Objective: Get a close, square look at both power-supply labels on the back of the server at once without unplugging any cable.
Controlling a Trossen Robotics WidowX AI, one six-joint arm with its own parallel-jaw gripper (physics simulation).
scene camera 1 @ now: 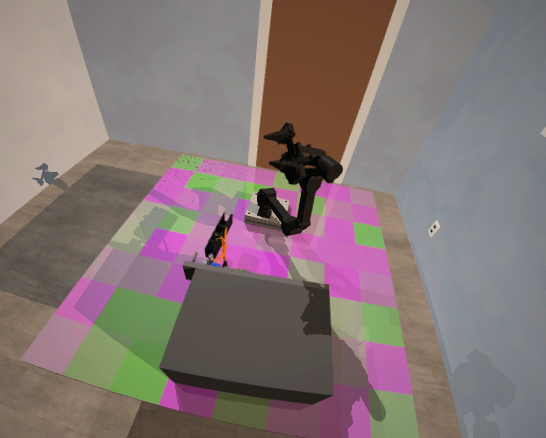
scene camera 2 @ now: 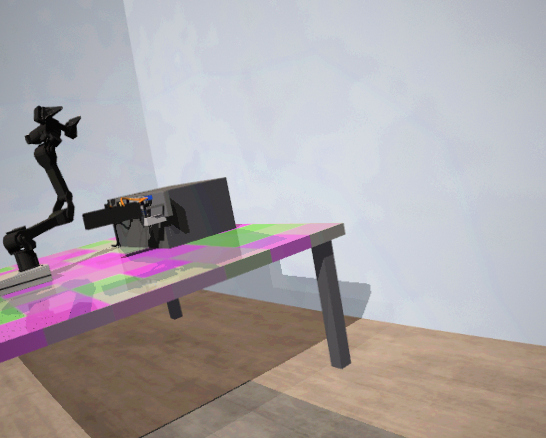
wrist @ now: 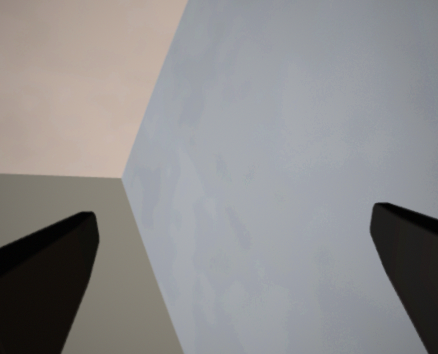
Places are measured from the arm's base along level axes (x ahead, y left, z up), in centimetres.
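Pixels of known places: gripper, fingertip midpoint: [scene camera 1: 266, 149] [scene camera 2: 71, 112] [wrist: 235, 222]; arm's base, origin of the base link: [scene camera 1: 264, 212] [scene camera 2: 29, 268].
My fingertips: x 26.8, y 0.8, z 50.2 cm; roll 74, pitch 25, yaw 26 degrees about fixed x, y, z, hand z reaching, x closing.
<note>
Ahead of a thing's pixels: the offset from my fingertips to its top centre. "spot": to the spot under its first point.
A dark grey box-shaped server [scene camera 1: 250, 335] [scene camera 2: 205, 212] lies on the table, its back facing the arm's base. A black hinged bar @(spot: dx +7.7, dy -14.2, dz -38.6 cm) [scene camera 1: 214, 244] [scene camera 2: 105, 217] sticks out from one side of that back. Orange cables [scene camera 1: 224, 245] [scene camera 2: 132, 200] run beside it, with a blue part @(spot: dx +19.5, dy -9.5, dz -34.3 cm) [scene camera 1: 215, 265] [scene camera 2: 149, 198] at the server end. The two power-supply labels cannot be made out in either scene view, and the server does not show in the wrist view. My gripper [scene camera 1: 268, 150] [scene camera 2: 71, 113] [wrist: 235, 222] is open and empty, raised high above the table, well above the server's top.
The arm's pale base plate [scene camera 2: 40, 276] sits on the patchwork-coloured table [scene camera 1: 369, 236] [scene camera 2: 295, 246], behind the server. A brown door [scene camera 1: 325, 75] stands behind the arm. A blue-grey wall [scene camera 1: 500, 200] [wrist: 280, 125] and a pinkish surface [wrist: 75, 90] surround the area.
</note>
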